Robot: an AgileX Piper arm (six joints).
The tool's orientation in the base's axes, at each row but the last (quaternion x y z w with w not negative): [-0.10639 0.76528 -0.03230 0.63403]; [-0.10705 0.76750 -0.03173 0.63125]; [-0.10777 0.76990 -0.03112 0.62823]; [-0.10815 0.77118 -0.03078 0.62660]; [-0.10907 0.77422 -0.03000 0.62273]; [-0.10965 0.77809 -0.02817 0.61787]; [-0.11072 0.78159 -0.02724 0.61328]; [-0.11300 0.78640 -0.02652 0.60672]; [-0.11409 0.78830 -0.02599 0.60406]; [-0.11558 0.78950 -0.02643 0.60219]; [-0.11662 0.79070 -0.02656 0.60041]
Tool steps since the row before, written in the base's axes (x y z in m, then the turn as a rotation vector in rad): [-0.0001 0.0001 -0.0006 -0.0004 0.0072 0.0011]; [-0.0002 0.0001 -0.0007 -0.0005 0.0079 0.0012]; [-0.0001 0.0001 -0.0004 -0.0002 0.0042 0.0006]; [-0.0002 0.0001 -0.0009 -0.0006 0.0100 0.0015]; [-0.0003 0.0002 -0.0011 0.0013 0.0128 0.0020]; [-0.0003 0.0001 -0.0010 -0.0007 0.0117 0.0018]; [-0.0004 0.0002 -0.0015 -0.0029 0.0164 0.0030]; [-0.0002 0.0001 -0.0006 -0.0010 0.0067 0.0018]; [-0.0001 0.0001 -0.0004 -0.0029 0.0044 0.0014]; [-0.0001 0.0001 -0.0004 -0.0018 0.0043 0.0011]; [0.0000 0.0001 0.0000 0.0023 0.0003 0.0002]
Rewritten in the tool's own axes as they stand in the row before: [0.0006 0.0002 0.0000 -0.0025 0.0069 0.0000]; [0.0007 0.0003 0.0000 -0.0027 0.0075 0.0000]; [0.0004 0.0002 0.0000 -0.0014 0.0040 0.0000]; [0.0009 0.0003 0.0000 -0.0034 0.0095 0.0000]; [0.0011 0.0004 0.0000 -0.0048 0.0119 0.0020]; [0.0010 0.0003 0.0000 -0.0040 0.0112 0.0000]; [0.0015 0.0005 0.0000 -0.0056 0.0158 -0.0020]; [0.0006 0.0002 0.0000 -0.0029 0.0063 -0.0008]; [0.0004 0.0002 0.0000 -0.0015 0.0045 -0.0027]; [0.0004 0.0002 0.0000 -0.0015 0.0043 -0.0016]; [0.0000 0.0001 0.0000 -0.0008 -0.0001 0.0022]
